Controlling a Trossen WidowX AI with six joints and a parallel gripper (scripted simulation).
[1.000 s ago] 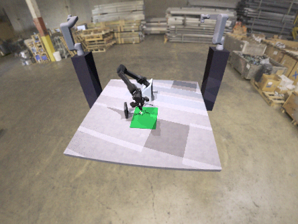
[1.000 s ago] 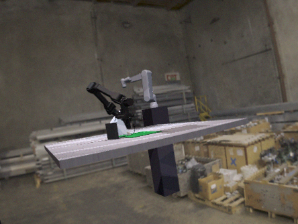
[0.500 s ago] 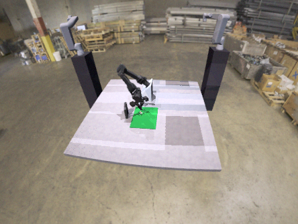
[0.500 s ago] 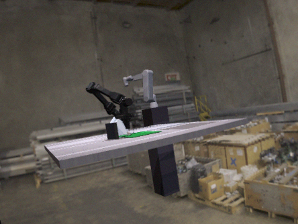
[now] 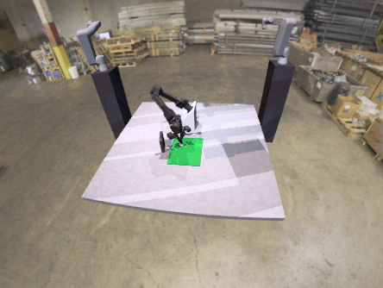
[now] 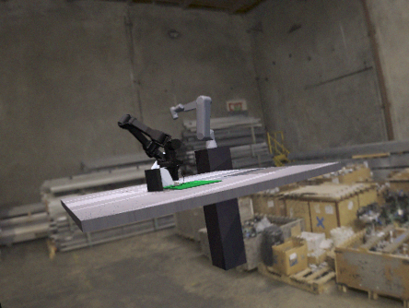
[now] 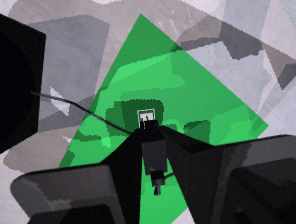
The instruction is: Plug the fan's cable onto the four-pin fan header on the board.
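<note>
My gripper tip is 1 cm to the right of the dark grey plug, 1 cm below it and 1 cm short of it. Also, from my gripper tip: green board 6 cm below, 6 cm ahead, 5 cm to the left; black fan 12 cm to the right, 4 cm ahead, 1 cm above; white fan header 4 cm below, 1 cm to the left, 1 cm ahead.
</note>
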